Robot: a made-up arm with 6 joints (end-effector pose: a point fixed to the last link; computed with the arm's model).
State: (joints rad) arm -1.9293 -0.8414 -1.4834 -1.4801 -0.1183 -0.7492
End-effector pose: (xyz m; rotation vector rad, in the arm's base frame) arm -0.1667 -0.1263 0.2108 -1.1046 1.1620 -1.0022
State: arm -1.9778 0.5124 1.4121 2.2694 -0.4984 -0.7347
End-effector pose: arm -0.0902 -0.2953 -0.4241 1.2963 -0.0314 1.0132
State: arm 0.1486 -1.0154 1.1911 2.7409 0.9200 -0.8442
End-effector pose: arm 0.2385 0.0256 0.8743 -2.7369 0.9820 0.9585
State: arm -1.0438 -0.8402 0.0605 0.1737 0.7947 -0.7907
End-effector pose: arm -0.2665 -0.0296 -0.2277 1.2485 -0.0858 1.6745
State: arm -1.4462 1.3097 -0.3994 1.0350 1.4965 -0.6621
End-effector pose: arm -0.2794 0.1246 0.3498 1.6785 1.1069 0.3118
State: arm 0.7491 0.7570 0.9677 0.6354 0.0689 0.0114
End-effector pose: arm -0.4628 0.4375 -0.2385 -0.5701 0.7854 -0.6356
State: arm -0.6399 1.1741 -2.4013 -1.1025 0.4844 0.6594
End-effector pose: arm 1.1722 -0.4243 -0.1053 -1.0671 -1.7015 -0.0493
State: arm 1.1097 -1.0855 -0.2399 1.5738 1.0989 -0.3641
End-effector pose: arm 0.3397 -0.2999 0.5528 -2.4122 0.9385 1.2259
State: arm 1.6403 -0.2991 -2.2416 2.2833 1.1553 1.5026
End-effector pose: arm 0.0053 -0.2001 0.6844 1.7792 0.4596 1.2695
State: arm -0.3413 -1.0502 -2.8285 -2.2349 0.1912 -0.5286
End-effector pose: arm 0.2765 0.3548 -0.0792 -0.0883 0.2073 -2.0398
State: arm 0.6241 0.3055 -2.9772 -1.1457 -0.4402 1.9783
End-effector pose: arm 1.0264 0.8871 0.4922 -0.8697 -2.8197 -0.0471
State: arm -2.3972 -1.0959 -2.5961 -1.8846 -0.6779 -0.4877
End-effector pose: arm -0.1147 -0.1978 0.1587 -0.0942 1.6682 -0.9539
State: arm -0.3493 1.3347 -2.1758 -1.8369 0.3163 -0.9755
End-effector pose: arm 0.2997 -0.0637 -0.1557 0.9588 -1.1163 1.4807
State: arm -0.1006 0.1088 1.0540 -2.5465 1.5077 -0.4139
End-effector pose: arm 0.1582 0.1573 1.0762 2.2553 -1.4846 -0.2209
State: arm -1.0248 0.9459 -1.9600 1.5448 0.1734 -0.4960
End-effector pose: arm 0.1251 -0.5398 -0.5859 -0.8840 -0.3562 -1.4679
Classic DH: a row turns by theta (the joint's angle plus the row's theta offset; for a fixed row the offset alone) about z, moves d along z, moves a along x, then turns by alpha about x. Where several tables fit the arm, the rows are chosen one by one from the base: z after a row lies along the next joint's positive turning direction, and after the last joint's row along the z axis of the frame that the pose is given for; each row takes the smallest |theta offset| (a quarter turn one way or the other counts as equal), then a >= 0, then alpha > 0; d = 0 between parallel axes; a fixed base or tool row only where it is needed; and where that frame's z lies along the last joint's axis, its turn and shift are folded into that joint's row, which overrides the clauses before.
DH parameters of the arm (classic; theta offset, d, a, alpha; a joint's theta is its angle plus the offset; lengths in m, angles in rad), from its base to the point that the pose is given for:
base (fixed): -1.5708 0.002 0.048 1.5708
joint 1: -0.0768 -0.1296 -0.048 1.681
joint 2: -1.5156 -0.298 0.1387 1.4319
joint 3: -1.469 0.0455 -0.1023 1.6403
joint 4: -1.454 0.3205 -0.0061 -1.4968
joint 5: 0 -0.553 0.0137 1.4968
joint 6: -0.3209 0.0359 -0.4088 -1.4227
tool (fixed): 1.664 -0.1826 0 0

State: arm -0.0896 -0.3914 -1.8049 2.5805 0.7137 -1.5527
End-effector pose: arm 0.3566 -0.0415 0.0338 -0.1233 -1.3192 -0.6333
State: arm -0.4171 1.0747 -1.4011 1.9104 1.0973 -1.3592
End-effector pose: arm 0.0258 -0.1446 -0.1681 -0.0831 0.1262 -1.4320
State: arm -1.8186 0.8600 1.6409 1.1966 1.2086 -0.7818
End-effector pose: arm -0.1353 -0.9339 -0.2915 -1.4947 -0.9658 -1.9165
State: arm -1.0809 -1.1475 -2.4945 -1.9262 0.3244 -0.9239
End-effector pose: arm 0.1711 0.2268 0.2518 0.2641 0.7130 -1.8715
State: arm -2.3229 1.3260 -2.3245 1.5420 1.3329 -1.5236
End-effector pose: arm 0.0826 0.1851 -0.3669 1.2288 0.8328 -1.4087
